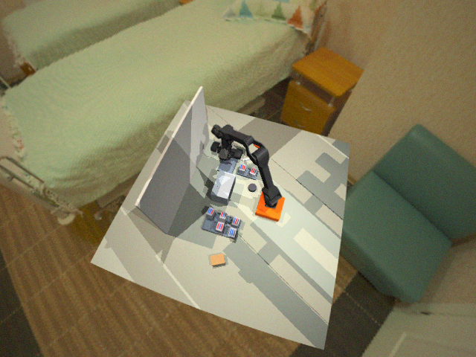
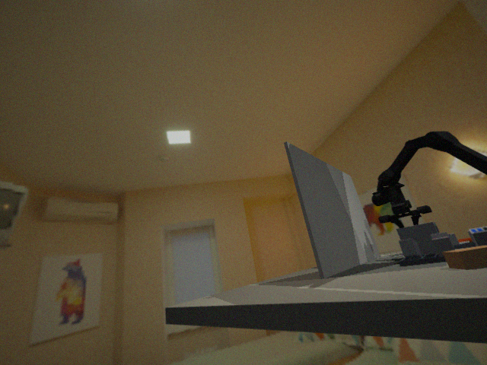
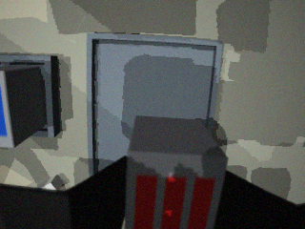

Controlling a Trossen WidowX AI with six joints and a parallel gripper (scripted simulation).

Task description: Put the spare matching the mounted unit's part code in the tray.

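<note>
My gripper tip is now 1 cm past the flat grey tray and 7 cm above it. Also, from my gripper tip: holder 15 cm behind, 3 cm to the left, 7 cm below; black disc 20 cm behind, 12 cm to the left, 6 cm below; tall grey mounted unit 4 cm behind, 20 cm to the left, 2 cm below.
</note>
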